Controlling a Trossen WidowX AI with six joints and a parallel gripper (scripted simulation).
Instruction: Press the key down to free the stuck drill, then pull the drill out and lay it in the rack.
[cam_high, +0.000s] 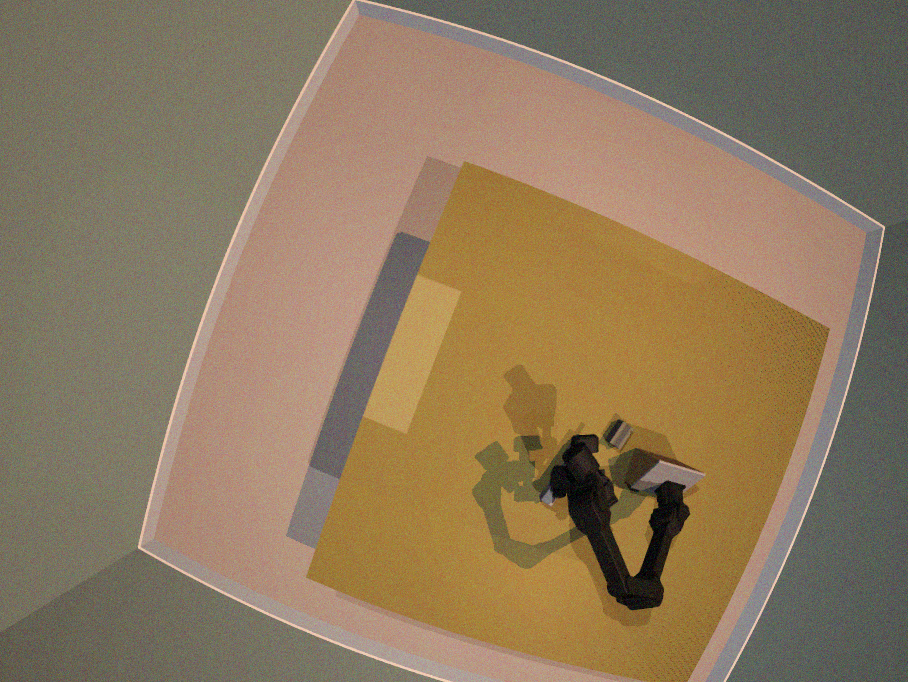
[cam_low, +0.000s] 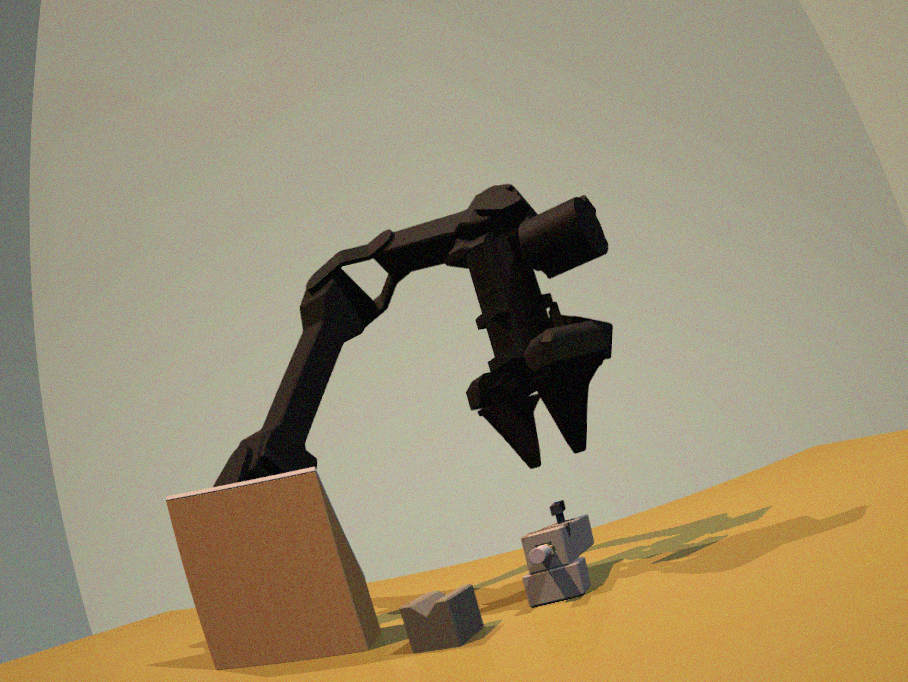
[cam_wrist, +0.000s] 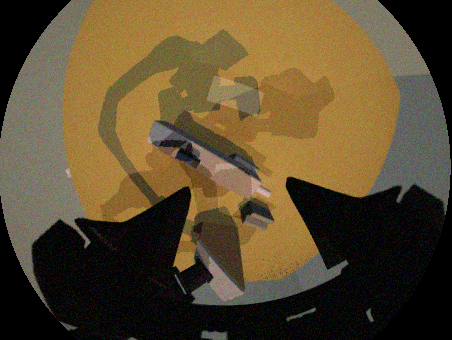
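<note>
Now: the drill 80 mm below my gripper tip, 30 mm behind it and 20 mm to the right of it. Also, from my gripper tip: rack 130 mm behind, 110 mm below, 100 mm to the right; then key 70 mm below, 60 mm to the left; then grey fixture block 90 mm below, 40 mm to the left, 10 mm behind.
</note>
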